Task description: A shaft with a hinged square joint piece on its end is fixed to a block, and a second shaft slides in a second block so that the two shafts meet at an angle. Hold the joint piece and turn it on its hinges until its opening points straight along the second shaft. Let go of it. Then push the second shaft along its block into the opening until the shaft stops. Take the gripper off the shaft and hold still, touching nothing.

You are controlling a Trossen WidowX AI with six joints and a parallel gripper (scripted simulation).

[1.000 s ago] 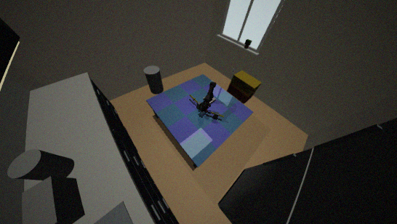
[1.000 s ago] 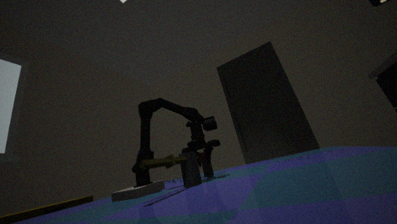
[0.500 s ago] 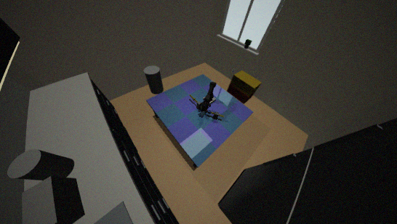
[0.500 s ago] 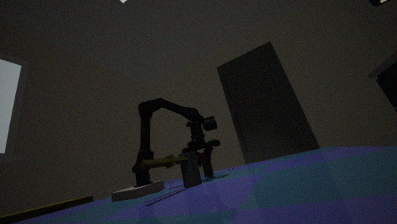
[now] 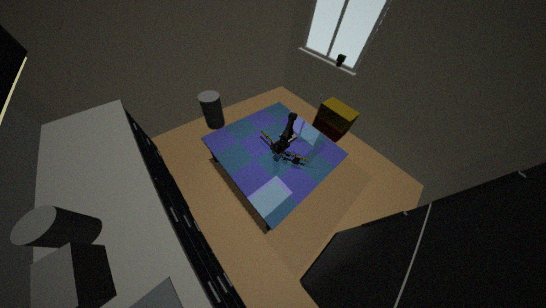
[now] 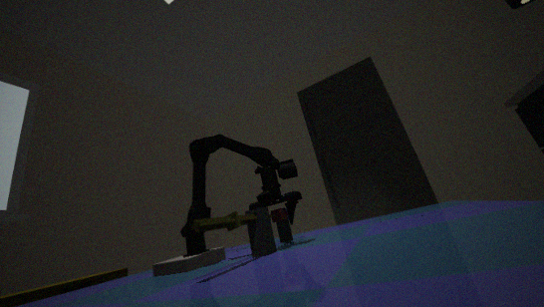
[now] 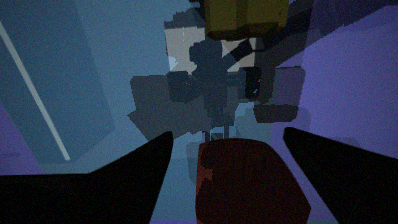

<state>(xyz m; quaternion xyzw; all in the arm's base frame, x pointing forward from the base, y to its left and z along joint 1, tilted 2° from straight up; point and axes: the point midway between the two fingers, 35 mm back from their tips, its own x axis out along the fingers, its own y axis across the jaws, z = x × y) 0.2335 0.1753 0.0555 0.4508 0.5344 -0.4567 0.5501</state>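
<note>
Right now the red joint piece is 4 cm above my gripper tip and 2 cm to the left of it.
</note>
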